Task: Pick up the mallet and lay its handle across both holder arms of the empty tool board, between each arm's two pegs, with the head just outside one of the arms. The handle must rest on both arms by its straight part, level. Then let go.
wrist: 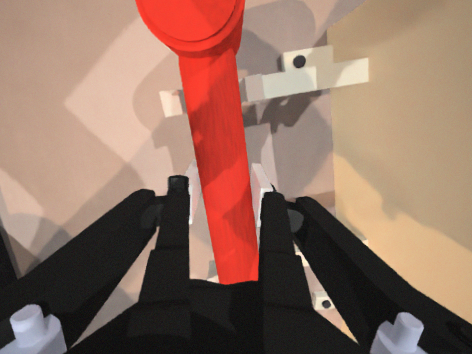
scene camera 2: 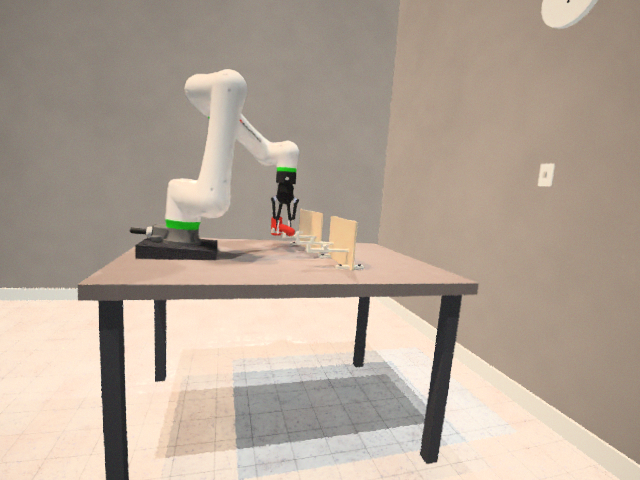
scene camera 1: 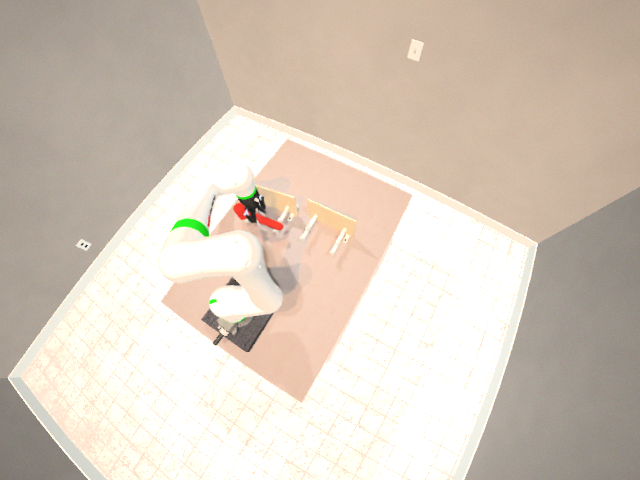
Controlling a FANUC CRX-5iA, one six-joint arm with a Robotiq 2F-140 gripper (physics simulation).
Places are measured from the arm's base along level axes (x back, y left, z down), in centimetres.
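Pixels of known places: gripper, fingertip midpoint: (wrist: pixel 226 176) (scene camera 1: pixel 261 221); arm's base, link origin: (scene camera 2: pixel 181 242).
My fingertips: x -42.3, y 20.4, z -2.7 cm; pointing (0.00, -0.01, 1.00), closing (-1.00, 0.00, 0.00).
For each thing: its middle in the pictures, then the offset to it from my fingertips. "spot": a spot on its surface instead. Level surfaces: height alone.
- red mallet, body centre: (wrist: pixel 224 177) (scene camera 2: pixel 282 228) (scene camera 1: pixel 259 218) dx +0.1, dy +0.7, dz -2.5 cm
- far tool board, body centre: (wrist: pixel 320 185) (scene camera 2: pixel 299 229) (scene camera 1: pixel 269 208) dx -7.8, dy +0.4, dz -2.3 cm
- head, surface spot: (wrist: pixel 190 20) (scene camera 1: pixel 240 208) spot: dx +2.3, dy +10.1, dz -7.1 cm
- empty tool board, body centre: (scene camera 2: pixel 328 240) (scene camera 1: pixel 326 227) dx -15.3, dy -30.8, dz -2.1 cm
- brown table, surface height: dz +6.9 cm
The red mallet (scene camera 1: pixel 269 222) (scene camera 2: pixel 286 228) (wrist: pixel 217 125) lies with its handle along the holder arms of the far tool board (scene camera 1: pixel 278 199) (scene camera 2: pixel 311 222) (wrist: pixel 405 125). In the wrist view the handle passes between the two pegs of one arm, with the head (scene camera 1: pixel 240 210) (scene camera 2: pixel 275 226) (wrist: pixel 190 20) beyond it. My gripper (scene camera 1: pixel 257 215) (scene camera 2: pixel 283 224) (wrist: pixel 226 176) points down and is shut on the handle, a pad close against each side. The empty tool board (scene camera 1: pixel 330 218) (scene camera 2: pixel 342 240) stands beside it; its two arms (scene camera 1: pixel 309 227) (scene camera 1: pixel 338 241) carry nothing.
Both boards stand upright on the brown table (scene camera 1: pixel 310 310) (scene camera 2: pixel 279 273), their arms reaching toward the robot's side. The dark robot base plate (scene camera 1: pixel 253 330) (scene camera 2: pixel 175 250) is on the table. The far board's panel rises close beside my right finger in the wrist view.
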